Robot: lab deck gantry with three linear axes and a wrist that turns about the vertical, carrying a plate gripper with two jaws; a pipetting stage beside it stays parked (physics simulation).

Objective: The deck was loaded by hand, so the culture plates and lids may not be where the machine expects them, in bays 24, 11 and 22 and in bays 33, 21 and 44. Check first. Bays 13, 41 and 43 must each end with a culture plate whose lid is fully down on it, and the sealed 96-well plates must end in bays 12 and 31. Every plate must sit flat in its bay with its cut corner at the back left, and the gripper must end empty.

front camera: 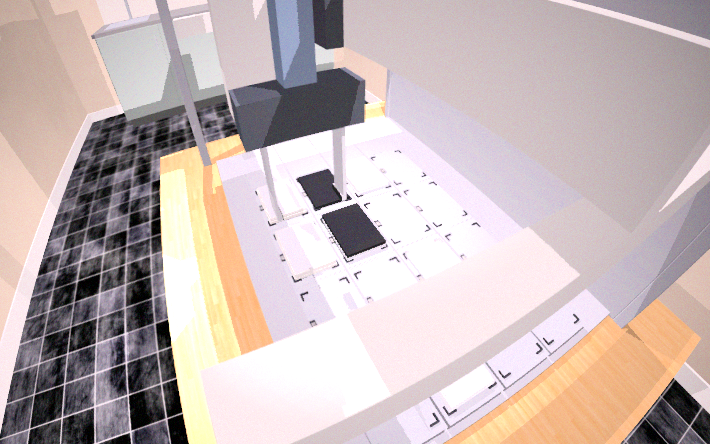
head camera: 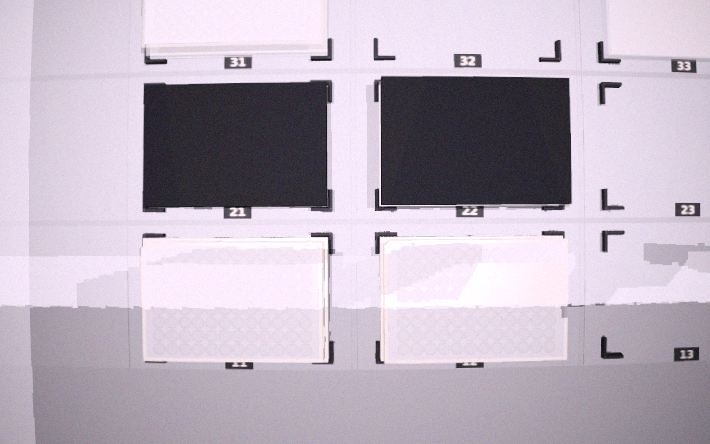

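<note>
My gripper hangs over the left part of the deck, jaws apart, with no plate seen between them. In the head view, a dark slab lies in bay 21. Another dark slab covers bay 22, with a pale edge beneath it. A pale plate with faint round wells is in bay 11, close to its left edge. A similar plate is in bay 12, cut corner at the back left. A whitish plate shows partly in bay 31, and a pale piece partly in bay 33.
In the front view, a white plate sits in the near row, partly behind the wide pale beam that hides part of the deck. A thin upright post stands at the left. A tall grey panel borders the right side.
</note>
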